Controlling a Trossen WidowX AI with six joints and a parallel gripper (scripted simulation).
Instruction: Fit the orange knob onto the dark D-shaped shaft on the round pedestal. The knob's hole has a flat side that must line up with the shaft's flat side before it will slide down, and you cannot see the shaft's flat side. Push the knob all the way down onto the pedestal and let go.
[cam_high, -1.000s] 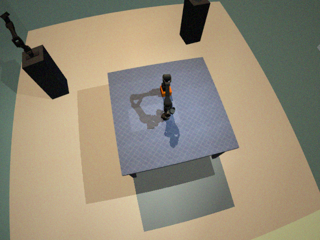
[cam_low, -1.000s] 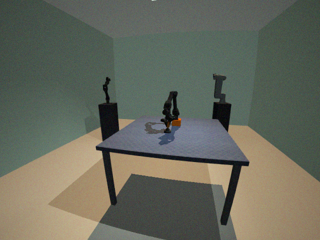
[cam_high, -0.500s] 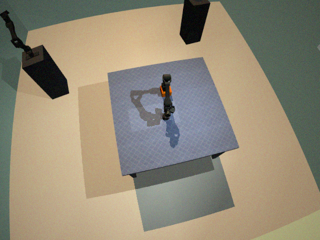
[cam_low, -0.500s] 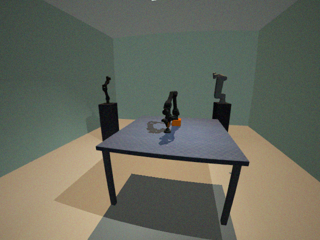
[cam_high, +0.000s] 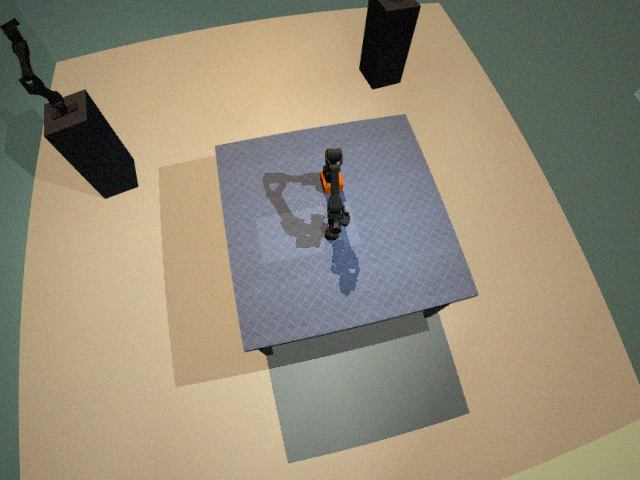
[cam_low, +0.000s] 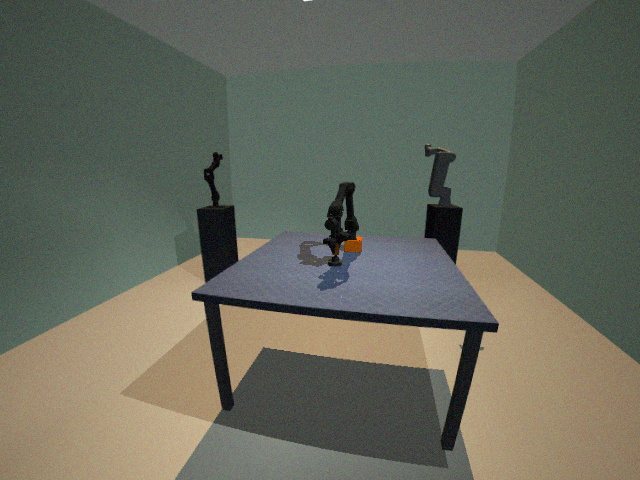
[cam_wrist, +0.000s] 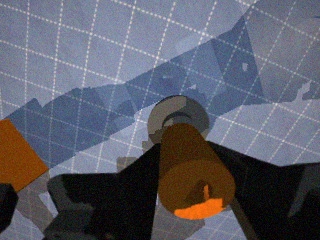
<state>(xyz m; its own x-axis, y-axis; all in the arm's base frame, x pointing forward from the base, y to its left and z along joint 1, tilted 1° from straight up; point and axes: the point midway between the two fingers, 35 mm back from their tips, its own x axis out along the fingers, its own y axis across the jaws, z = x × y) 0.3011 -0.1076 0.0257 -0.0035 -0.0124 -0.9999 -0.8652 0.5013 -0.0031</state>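
Right now my gripper tip is 20 mm below the orange knob. Also, from my gripper tip: dark shaft 40 mm below.
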